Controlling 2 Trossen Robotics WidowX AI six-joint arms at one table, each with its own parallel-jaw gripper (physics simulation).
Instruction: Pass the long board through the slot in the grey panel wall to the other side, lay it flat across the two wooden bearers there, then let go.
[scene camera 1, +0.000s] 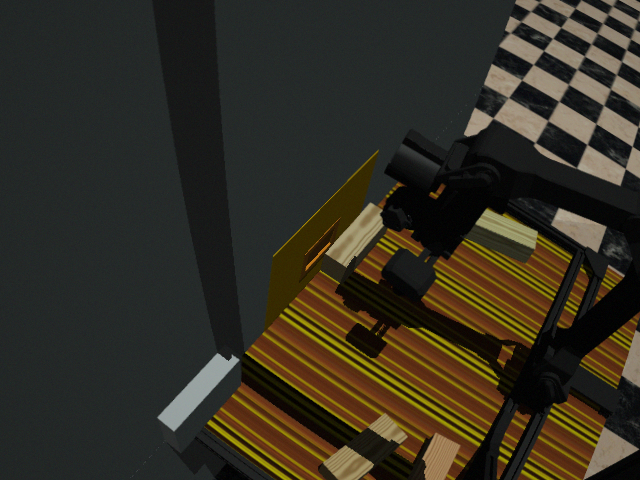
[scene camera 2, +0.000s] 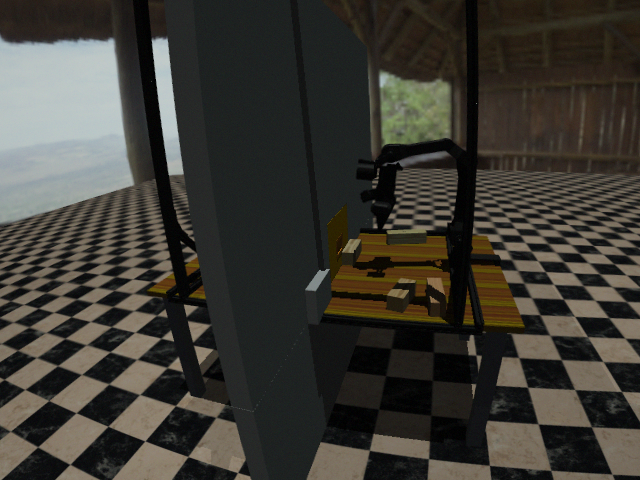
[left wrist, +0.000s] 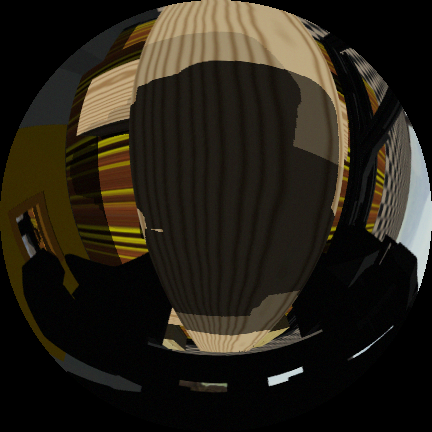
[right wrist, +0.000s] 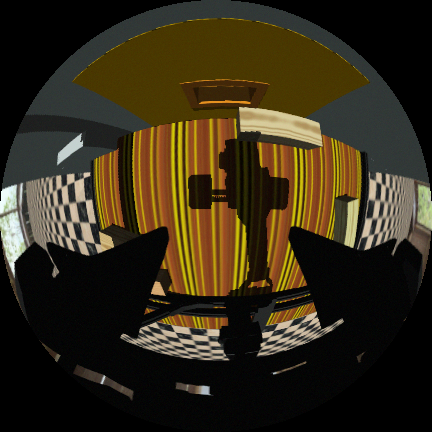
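Pixels of known places: right gripper, fingertip midpoint: (scene camera 2: 381, 227) (right wrist: 230, 232); left arm's base at its link origin: (left wrist: 351, 240); right arm's base at its link origin: (scene camera 1: 535, 392) (right wrist: 237, 309).
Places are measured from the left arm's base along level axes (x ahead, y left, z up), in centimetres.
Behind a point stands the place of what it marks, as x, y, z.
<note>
In the left wrist view the long pale board (left wrist: 235, 175) fills the middle; my left gripper (left wrist: 230, 239) @(20.7, -3.1, 2.1) is shut on it. The grey panel wall (scene camera 1: 93, 206) @(48.2, -41.7, 50.2) (scene camera 2: 258, 206) @(48.2, -61.9, 35.9) has a yellow sheet (scene camera 1: 289, 268) @(48.3, -12.4, 10.8) (scene camera 2: 338, 227) @(48.4, -4.0, 13.5) (left wrist: 30, 155) (right wrist: 225, 50) @(48.3, -3.6, 14.8) with a framed slot (scene camera 1: 317, 258) @(48.5, -3.8, 4.3) (left wrist: 50, 230) @(43.1, -3.2, 3.5) (right wrist: 190, 95) @(48.4, -7.8, 6.9). The board is beside the sheet on the left arm's side; no part shows through the slot. My right gripper (scene camera 2: 381, 211) (right wrist: 230, 232) @(63.5, -3.7, 14.1) is open and empty above the table. Several wooden blocks lie on its side; I cannot tell which are the bearers.
One wooden block (scene camera 1: 356, 237) @(50.7, 5.0, 3.1) (scene camera 2: 351, 251) @(51.8, 0.0, 3.1) (right wrist: 280, 125) @(51.1, 5.1, 3.1) lies beside the slot. Another (scene camera 1: 506, 235) @(72.8, 25.1, 2.8) (scene camera 2: 406, 237) @(70.5, 24.2, 1.0) (right wrist: 351, 222) @(67.4, 25.8, 2.8) lies near the far edge. Two more (scene camera 1: 341, 462) @(70.7, -29.5, 2.8) (scene camera 2: 436, 297) @(82.5, -30.0, 2.5) are near the front edge. A light grey block (scene camera 1: 196, 392) @(49.9, -35.2, 8.1) (scene camera 2: 317, 294) @(51.1, -39.9, 6.2) juts from the wall.
</note>
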